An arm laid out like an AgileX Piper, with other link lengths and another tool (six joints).
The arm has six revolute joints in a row. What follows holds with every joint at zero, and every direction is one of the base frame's.
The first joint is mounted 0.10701 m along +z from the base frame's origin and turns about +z.
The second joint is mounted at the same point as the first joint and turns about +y.
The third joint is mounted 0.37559 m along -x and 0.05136 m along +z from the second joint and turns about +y.
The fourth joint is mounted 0.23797 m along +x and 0.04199 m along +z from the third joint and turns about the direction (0.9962, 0, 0.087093).
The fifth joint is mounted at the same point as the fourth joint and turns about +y.
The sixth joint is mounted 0.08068 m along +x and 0.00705 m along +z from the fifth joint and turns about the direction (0.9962, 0, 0.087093).
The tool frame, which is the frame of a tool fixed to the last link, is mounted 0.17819 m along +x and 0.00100 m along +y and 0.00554 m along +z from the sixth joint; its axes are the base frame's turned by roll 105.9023, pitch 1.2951 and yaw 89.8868 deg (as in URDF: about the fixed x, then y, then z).
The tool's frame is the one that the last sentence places.
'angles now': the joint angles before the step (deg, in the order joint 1, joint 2, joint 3, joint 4, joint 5, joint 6). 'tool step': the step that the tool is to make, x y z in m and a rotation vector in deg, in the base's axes. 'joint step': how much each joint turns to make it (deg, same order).
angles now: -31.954, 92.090, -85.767, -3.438, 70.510, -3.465
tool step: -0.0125, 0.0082, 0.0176, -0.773, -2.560, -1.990
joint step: -0.003, -3.762, 1.175, 0.001, 0.124, 2.102
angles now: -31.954, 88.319, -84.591, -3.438, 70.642, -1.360
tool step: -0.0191, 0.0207, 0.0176, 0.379, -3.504, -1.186
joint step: 0.004, -5.630, 2.851, 1.667, 0.065, 1.364
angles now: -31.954, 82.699, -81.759, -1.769, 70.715, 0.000
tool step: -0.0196, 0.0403, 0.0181, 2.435, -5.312, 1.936
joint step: 0.031, -7.329, 3.775, 5.527, 0.356, -1.474
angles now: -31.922, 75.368, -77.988, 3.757, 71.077, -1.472
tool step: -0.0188, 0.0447, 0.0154, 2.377, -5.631, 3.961
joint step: 0.021, -7.367, 3.778, 6.600, 0.438, -3.207
